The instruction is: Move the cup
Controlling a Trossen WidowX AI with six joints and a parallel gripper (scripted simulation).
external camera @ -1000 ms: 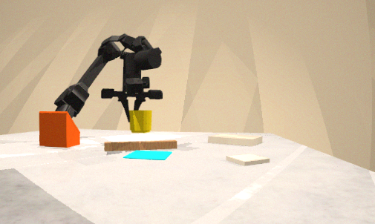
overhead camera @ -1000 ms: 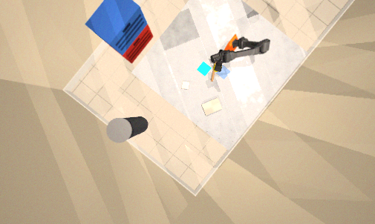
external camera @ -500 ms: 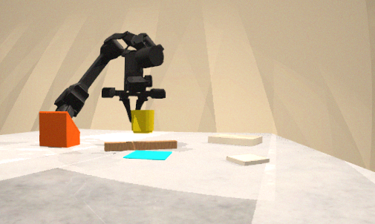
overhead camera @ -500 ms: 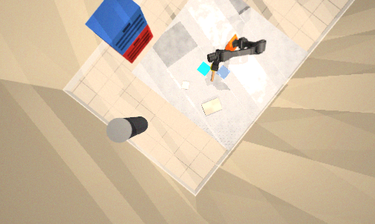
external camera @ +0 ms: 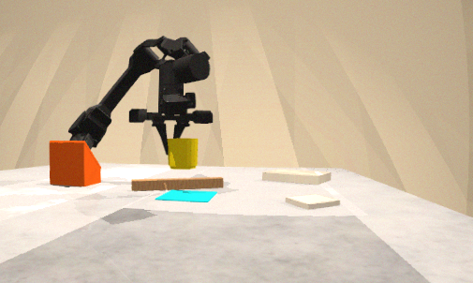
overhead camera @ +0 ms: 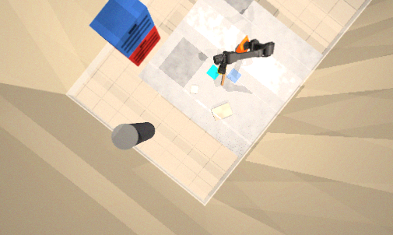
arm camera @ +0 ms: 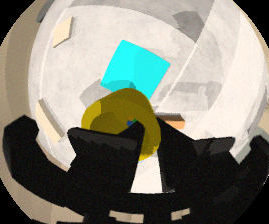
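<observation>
Now: the cyan pad 90 mm below my gripper tip, 60 mm ahead of it and 30 mm to the right of it. Also, from my gripper tip: yellow cup: 20 mm ahead, 10 mm to the left; wooden bar: 80 mm below, 50 mm to the left; green marble: 20 mm to the left, 20 mm below, 10 mm ahead.
</observation>
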